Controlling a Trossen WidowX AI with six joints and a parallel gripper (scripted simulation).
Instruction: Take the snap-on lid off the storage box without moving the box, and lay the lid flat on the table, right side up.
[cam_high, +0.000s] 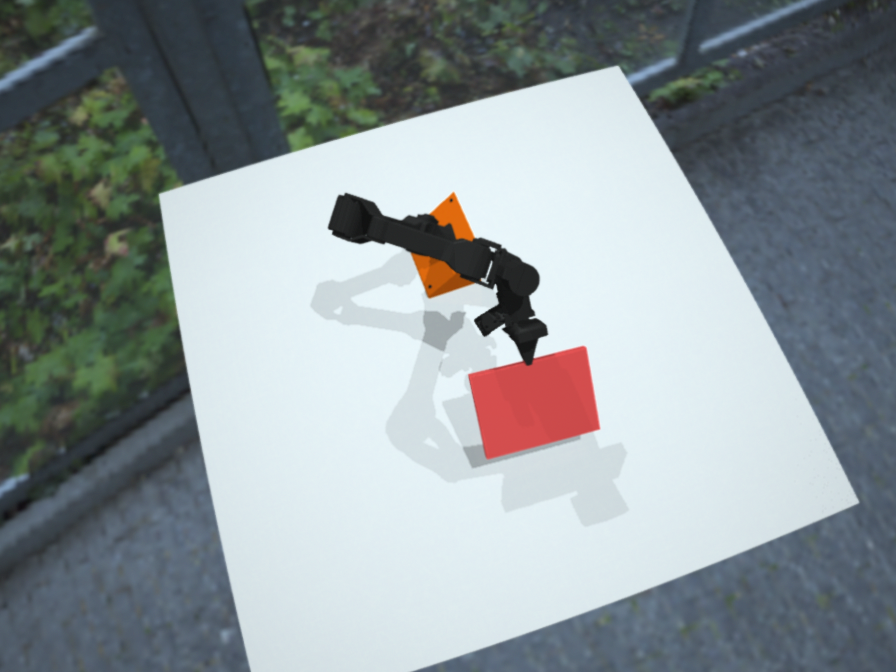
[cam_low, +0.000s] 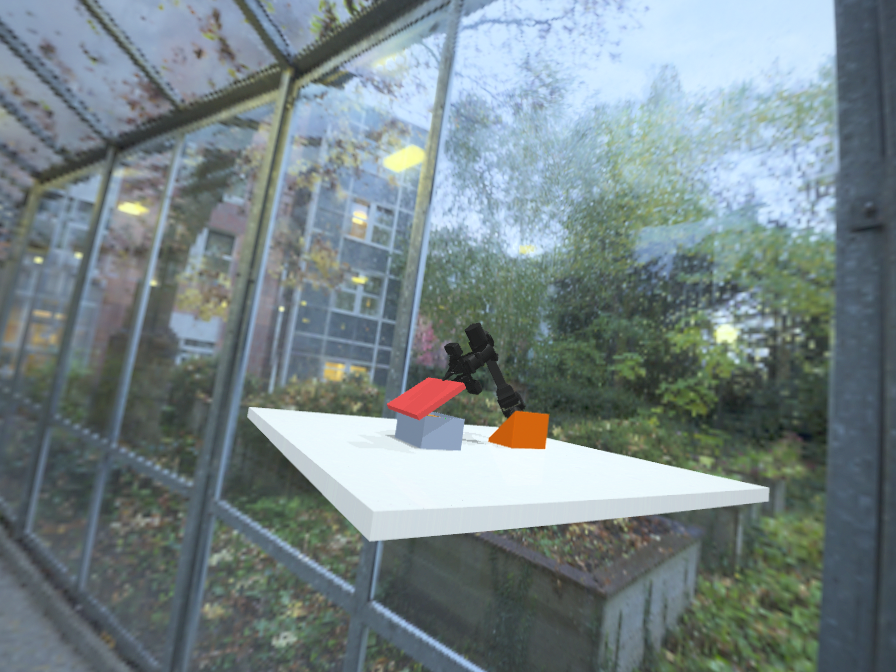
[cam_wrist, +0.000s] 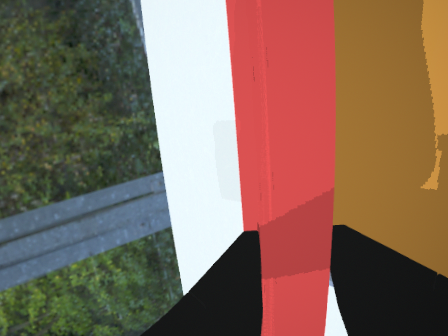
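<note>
The red lid lies 70 mm ahead of my gripper tip and 50 mm below it. From my gripper tip the other things lie so: grey storage box (150 mm below, 40 mm ahead).
</note>
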